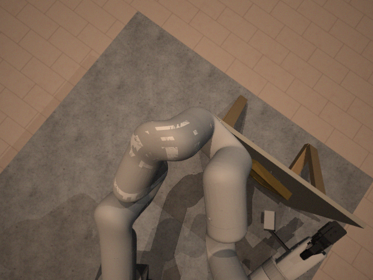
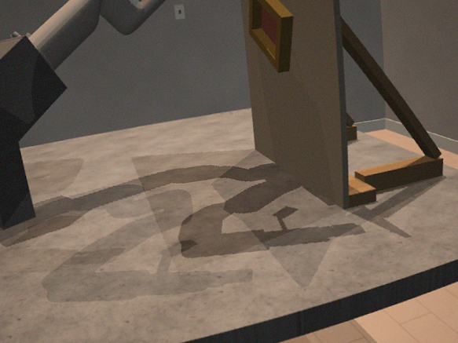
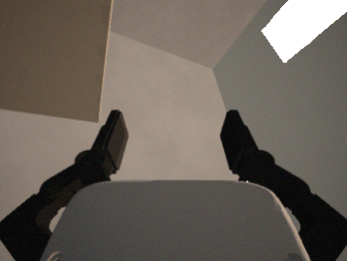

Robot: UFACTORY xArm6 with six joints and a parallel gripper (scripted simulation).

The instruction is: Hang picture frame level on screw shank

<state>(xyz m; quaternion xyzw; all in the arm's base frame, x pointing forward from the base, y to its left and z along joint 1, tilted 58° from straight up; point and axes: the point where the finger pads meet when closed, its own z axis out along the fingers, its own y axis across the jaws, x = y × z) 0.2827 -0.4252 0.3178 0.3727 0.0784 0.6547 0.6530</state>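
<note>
The picture frame is 3 cm behind my hand, 16 cm to the left of it and 20 cm below it. Also, from my hand: wall panel 1 cm behind, 16 cm to the left, 30 cm below.
</note>
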